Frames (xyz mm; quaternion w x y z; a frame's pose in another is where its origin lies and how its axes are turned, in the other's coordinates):
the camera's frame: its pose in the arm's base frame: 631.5 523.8 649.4 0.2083 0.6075 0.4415 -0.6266
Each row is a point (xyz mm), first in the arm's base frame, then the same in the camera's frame.
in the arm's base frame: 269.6 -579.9 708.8
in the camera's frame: -296.7 271.2 1091.4
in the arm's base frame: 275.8 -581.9 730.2
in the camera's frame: -318.6 270.8 1086.6
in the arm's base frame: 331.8 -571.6 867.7
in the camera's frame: -455.5 268.8 1028.4
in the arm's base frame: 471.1 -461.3 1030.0
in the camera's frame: -603.0 273.4 838.3
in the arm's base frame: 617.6 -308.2 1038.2
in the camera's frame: -594.2 307.6 629.2
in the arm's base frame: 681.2 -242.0 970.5
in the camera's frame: -523.1 344.0 547.7
